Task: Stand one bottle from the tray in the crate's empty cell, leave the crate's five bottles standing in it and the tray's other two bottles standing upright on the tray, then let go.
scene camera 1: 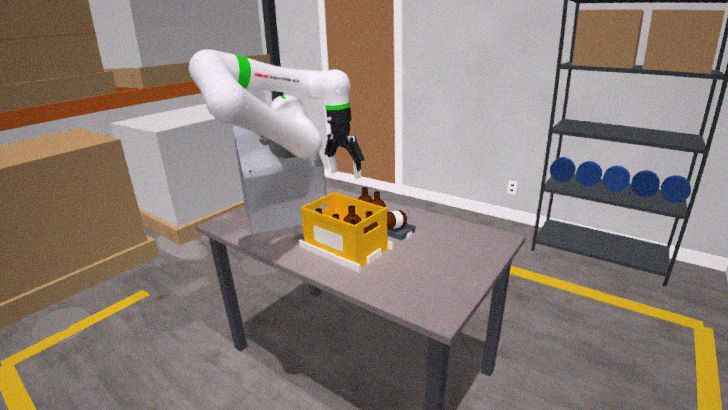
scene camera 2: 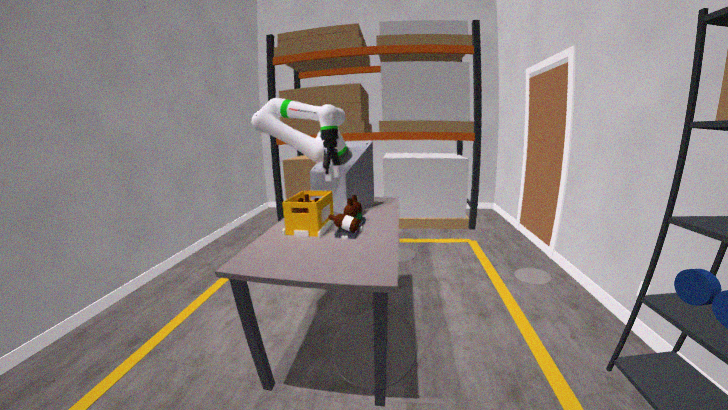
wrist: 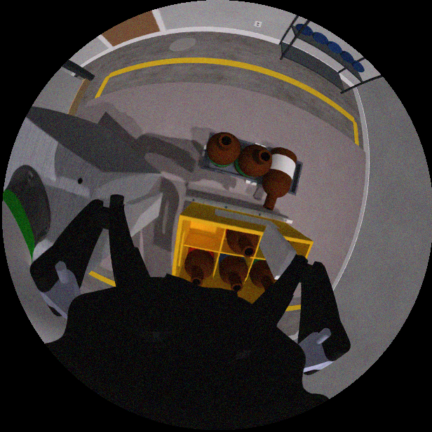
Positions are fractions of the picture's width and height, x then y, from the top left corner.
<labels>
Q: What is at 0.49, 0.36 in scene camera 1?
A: My gripper.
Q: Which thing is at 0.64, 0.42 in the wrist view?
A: A white-labelled bottle.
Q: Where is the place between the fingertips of my gripper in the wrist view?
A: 0.49, 0.51
</labels>
